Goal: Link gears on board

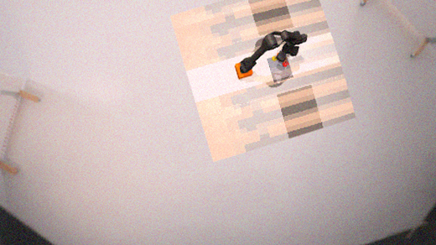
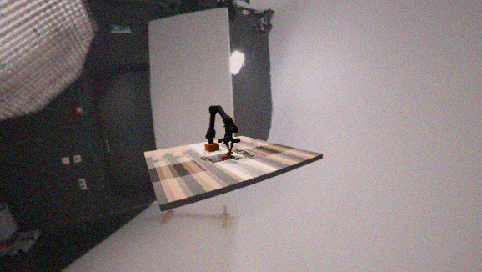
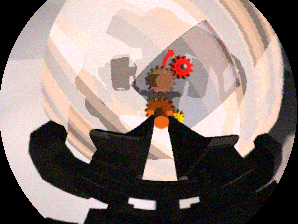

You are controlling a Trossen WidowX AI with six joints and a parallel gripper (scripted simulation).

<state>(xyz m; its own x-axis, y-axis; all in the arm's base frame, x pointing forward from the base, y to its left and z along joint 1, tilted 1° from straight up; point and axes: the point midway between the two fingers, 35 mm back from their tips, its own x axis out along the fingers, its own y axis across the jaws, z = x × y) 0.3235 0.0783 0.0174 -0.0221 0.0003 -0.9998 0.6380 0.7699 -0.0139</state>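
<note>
Right now my gripper tip is 40 mm past the yellow gear, 40 mm above it and 10 mm to the left of it. The rest, counted from my gripper tip: red arrow 60 mm to the right, 60 mm ahead, 50 mm below; then brown gear 40 mm ahead, 30 mm to the right, 30 mm below; then orange gear 10 mm below.
</note>
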